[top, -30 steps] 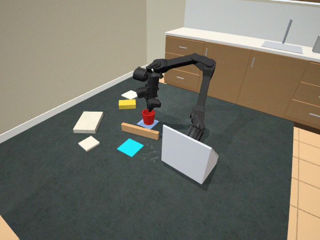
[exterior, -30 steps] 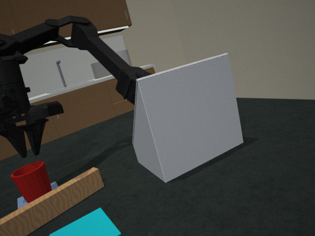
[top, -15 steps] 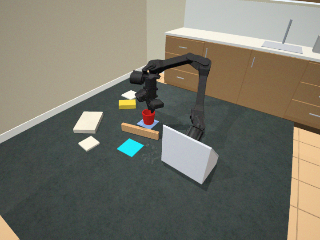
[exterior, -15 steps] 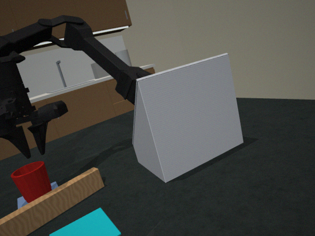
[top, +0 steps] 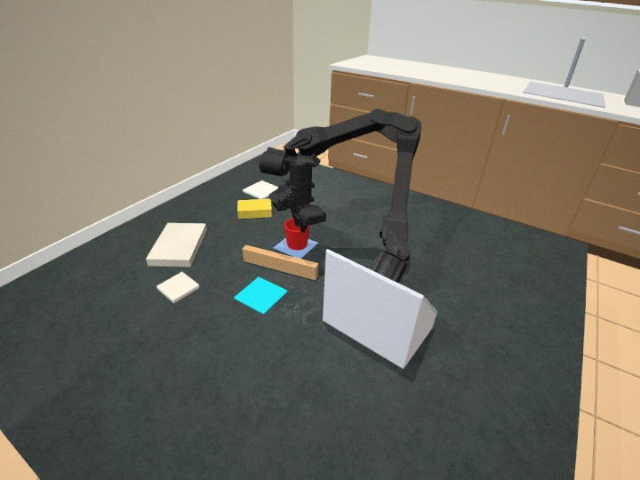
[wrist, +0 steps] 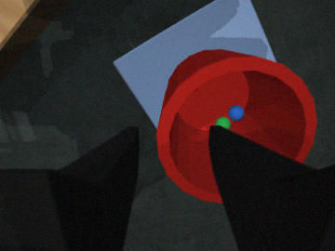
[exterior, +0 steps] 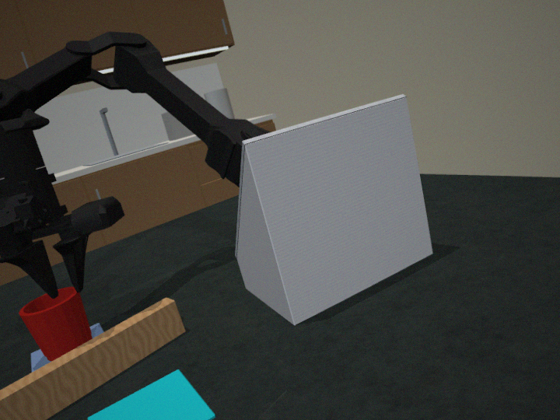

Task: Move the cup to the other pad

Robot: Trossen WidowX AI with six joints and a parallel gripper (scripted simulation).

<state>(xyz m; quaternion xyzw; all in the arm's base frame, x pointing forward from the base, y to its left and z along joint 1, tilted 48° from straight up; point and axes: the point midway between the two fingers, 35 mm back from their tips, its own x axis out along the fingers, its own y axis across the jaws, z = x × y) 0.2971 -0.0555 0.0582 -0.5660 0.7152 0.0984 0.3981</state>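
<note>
My gripper tip is now 4 cm above the red cup, 3 cm short of it and 2 cm to the left of it. Also, from my gripper tip: green marble (6 cm below, 4 cm to the right, 2 cm ahead); blue marble (6 cm below, 3 cm to the right, 3 cm ahead); light blue pad (9 cm below, 3 cm ahead, 1 cm to the right).
</note>
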